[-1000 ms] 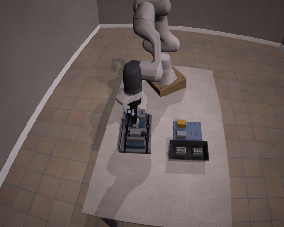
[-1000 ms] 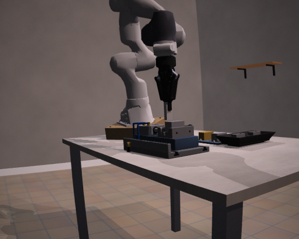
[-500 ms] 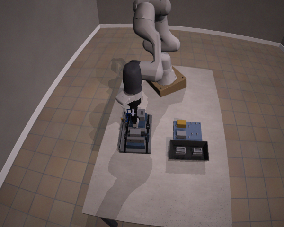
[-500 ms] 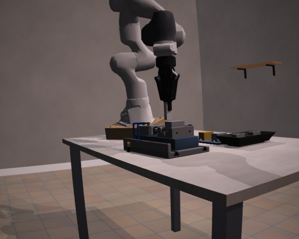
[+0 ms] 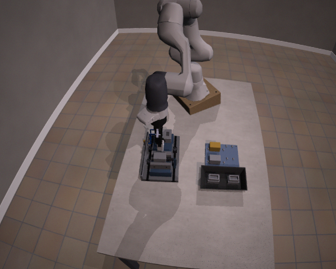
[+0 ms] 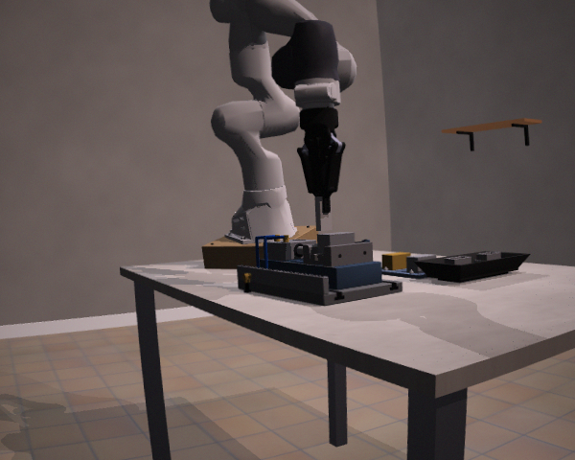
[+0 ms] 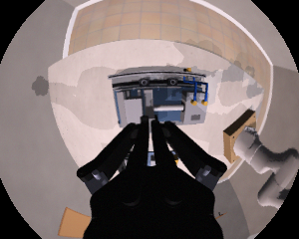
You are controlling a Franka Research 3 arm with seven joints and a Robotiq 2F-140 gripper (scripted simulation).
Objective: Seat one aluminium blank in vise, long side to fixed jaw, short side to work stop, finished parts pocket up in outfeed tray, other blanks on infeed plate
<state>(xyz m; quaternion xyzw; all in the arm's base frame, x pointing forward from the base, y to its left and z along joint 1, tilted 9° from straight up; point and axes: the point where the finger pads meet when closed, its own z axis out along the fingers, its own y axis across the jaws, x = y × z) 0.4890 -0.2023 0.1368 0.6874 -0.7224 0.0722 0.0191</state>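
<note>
Now: hand 40 mm past the dark rail, 90 mm to the left of it and 120 mm above it. From my hand the other things lie so: brass blank (90 mm behind, 300 mm to the left, 130 mm below).
</note>
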